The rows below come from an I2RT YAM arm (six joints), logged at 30 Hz.
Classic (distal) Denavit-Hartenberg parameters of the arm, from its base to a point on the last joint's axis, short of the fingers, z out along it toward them. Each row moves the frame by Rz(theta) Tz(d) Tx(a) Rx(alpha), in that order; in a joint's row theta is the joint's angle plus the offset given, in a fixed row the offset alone. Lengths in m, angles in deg.
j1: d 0.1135; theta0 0; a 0.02; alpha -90
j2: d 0; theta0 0; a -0.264; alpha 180
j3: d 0; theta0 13.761; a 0.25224; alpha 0
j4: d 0; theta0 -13.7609; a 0.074; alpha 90
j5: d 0; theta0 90; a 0; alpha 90
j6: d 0.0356; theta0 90; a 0; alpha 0
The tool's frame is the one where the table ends.
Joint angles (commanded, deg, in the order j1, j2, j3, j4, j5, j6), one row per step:
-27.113 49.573 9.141 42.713 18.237 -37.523
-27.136 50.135 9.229 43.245 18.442 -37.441
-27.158 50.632 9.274 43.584 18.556 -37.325
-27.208 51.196 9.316 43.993 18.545 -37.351
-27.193 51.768 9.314 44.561 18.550 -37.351
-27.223 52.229 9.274 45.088 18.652 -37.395
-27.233 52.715 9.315 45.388 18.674 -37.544
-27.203 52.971 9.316 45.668 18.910 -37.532
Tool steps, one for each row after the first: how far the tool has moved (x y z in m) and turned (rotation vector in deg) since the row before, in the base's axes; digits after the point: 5 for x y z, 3 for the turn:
0.00079 -0.00062 -0.00008 0.038 -0.114 -0.225
0.00068 -0.00050 -0.00052 0.137 0.016 -0.132
0.00077 -0.00057 -0.00061 0.033 0.119 -0.040
0.00079 -0.00035 -0.00059 0.003 0.005 0.010
0.00044 -0.00040 -0.00057 -0.039 0.007 -0.133
0.00071 -0.00041 -0.00062 -0.037 0.236 -0.037
0.00028 -0.00019 -0.00022 0.004 -0.035 -0.205

